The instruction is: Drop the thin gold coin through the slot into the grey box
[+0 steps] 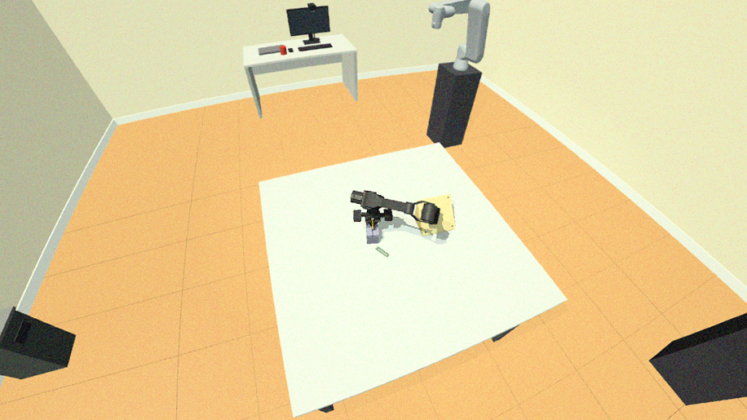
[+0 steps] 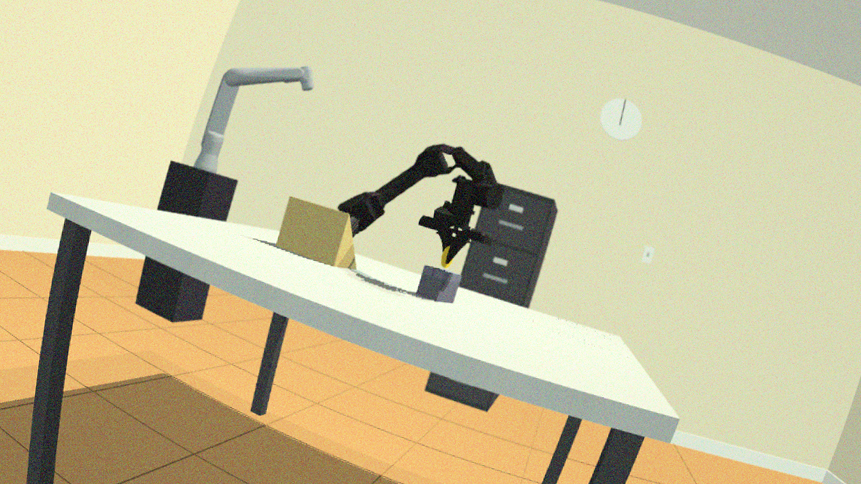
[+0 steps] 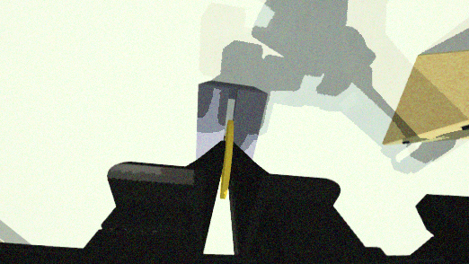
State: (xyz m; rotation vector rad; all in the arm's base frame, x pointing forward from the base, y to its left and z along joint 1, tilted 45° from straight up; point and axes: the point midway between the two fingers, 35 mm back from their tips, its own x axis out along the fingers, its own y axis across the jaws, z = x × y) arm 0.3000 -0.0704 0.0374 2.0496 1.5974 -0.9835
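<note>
Right now the gold coin is 2 cm above my gripper tip.
</note>
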